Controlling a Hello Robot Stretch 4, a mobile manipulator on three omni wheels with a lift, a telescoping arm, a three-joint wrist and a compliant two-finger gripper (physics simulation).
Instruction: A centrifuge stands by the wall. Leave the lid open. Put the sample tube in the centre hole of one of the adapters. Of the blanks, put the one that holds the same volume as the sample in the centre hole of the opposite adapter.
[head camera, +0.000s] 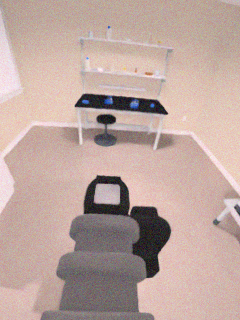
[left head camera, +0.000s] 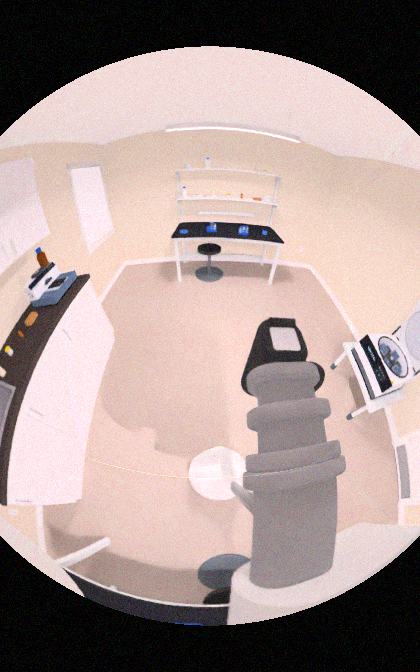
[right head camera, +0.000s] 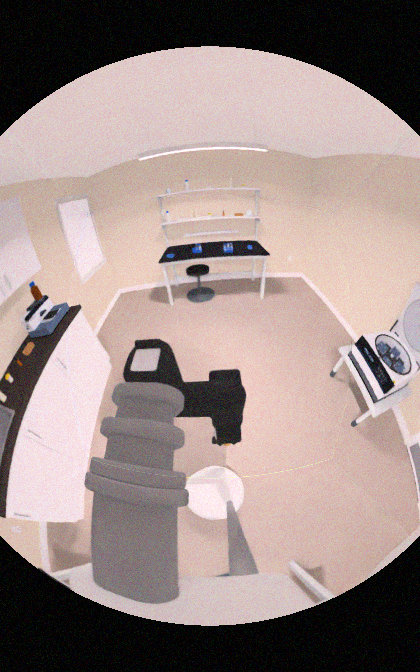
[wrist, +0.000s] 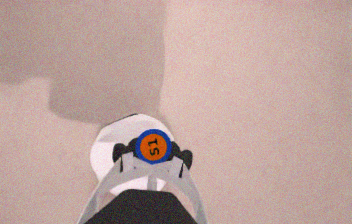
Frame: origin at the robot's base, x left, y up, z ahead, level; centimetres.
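Seen in the pictures: gripper, fingertip midpoint: (wrist: 153, 152).
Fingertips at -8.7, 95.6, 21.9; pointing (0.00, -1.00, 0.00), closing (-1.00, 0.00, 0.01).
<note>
Offsets run from my fingertips to a thing's top centre, as dx, dy, dz. Level surfaces: height alone.
My gripper (wrist: 153, 152) (right head camera: 227, 442) is shut on the sample tube, whose orange cap {-0.1, +5.3, +1.1} (wrist: 153, 146) has a blue rim and reads S1. It holds the tube upright above the floor, over the robot's white round base. The centrifuge (left head camera: 376, 364) (right head camera: 374, 367) is at the right in both side head views, on a low white stand, well apart from the gripper. Its round lid (left head camera: 414, 336) (right head camera: 414, 320) stands open and the blue-grey adapters (left head camera: 393, 356) (right head camera: 393, 354) show in the rotor. The adapters' holes are too small to tell. No blank can be made out.
A black-topped bench {dy -22.2} (head camera: 120, 104) (left head camera: 227, 231) (right head camera: 212, 251) with small blue racks (head camera: 134, 104) (left head camera: 243, 230) (right head camera: 228, 247) stands at the far wall, a stool (head camera: 106, 120) before it. A white counter (left head camera: 65, 390) (right head camera: 65, 415) runs along the left. The centrifuge stand's leg {-123.2, -62.3, +73.5} (head camera: 222, 216) shows at right.
</note>
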